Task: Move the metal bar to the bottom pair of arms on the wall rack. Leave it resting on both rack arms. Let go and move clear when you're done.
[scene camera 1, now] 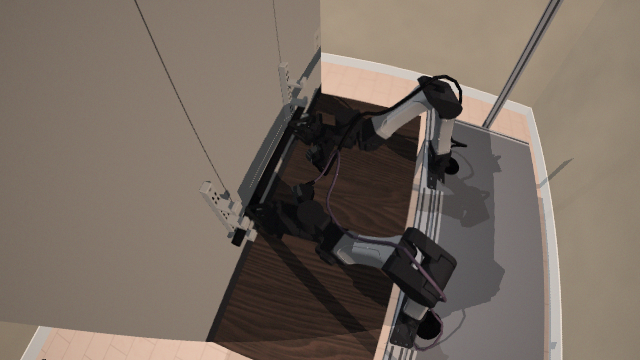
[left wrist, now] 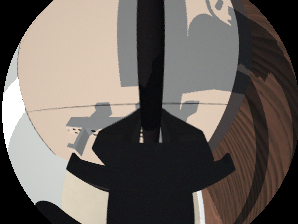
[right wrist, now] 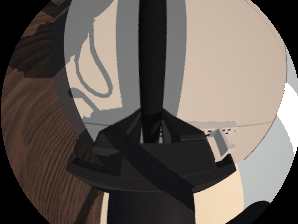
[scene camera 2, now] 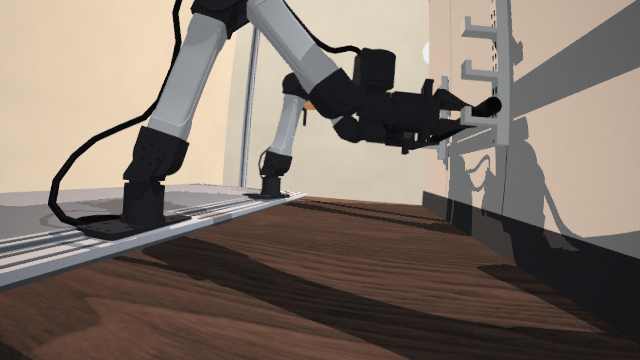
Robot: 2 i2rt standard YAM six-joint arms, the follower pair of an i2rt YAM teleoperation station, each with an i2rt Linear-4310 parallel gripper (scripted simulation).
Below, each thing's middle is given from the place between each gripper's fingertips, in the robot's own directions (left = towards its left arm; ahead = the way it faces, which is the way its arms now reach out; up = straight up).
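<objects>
Black metal bar [scene camera 1: 268,172]: 150 mm left of my right hand.
My left hand [scene camera 1: 246,210]: 150 mm left of the black metal bar.
</objects>
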